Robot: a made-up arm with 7 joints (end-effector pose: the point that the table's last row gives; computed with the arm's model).
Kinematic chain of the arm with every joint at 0, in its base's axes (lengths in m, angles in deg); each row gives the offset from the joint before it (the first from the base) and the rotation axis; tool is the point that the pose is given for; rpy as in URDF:
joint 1: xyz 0 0 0.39 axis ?
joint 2: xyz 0 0 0 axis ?
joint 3: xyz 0 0 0.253 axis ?
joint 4: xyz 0.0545 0 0 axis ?
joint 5: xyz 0.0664 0 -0.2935 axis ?
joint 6: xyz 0 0 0 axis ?
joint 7: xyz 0.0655 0 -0.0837 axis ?
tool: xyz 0 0 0 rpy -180 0 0
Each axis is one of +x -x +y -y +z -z.
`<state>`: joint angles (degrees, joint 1 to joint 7).
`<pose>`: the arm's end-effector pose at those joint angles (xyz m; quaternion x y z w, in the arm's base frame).
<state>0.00 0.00 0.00 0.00 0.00 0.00 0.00</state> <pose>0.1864 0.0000 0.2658 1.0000 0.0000 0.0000 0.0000</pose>
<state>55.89 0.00 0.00 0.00 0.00 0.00 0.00</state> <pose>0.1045 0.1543 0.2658 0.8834 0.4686 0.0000 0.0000</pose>
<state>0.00 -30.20 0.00 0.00 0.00 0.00 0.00</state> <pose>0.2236 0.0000 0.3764 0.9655 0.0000 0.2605 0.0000</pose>
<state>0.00 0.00 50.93 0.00 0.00 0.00 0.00</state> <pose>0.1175 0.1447 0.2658 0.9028 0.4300 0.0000 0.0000</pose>
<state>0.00 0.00 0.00 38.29 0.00 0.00 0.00</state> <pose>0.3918 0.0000 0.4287 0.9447 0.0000 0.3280 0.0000</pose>
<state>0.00 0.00 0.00 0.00 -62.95 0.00 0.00</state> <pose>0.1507 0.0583 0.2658 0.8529 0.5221 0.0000 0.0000</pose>
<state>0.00 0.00 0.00 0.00 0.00 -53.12 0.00</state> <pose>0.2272 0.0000 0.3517 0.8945 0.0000 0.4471 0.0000</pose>
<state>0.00 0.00 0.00 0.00 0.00 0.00 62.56</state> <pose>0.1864 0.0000 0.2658 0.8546 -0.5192 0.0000 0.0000</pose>
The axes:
joint 1: +z
joint 2: +y
joint 3: +z
joint 4: -y
joint 5: -z
joint 6: +y
joint 7: -z

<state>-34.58 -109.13 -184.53 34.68 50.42 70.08 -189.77</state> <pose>0.1049 -0.0963 0.1210 0.1762 -0.5035 0.7967 0.2840</pose>
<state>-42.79 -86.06 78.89 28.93 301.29 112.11 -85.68</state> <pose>0.1600 0.1261 0.5166 0.4054 0.0525 -0.7392 0.5352</pose>
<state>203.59 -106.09 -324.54 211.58 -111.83 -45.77 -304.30</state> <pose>0.4002 0.1688 0.0967 -0.2961 0.8680 -0.2251 0.3288</pose>
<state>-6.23 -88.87 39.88 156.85 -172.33 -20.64 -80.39</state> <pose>-0.5420 0.2061 0.5570 -0.0760 -0.4877 -0.4505 0.7439</pose>
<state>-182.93 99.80 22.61 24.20 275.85 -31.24 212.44</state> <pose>0.0419 -0.1937 0.1939 0.6843 0.2256 0.3443 0.6019</pose>
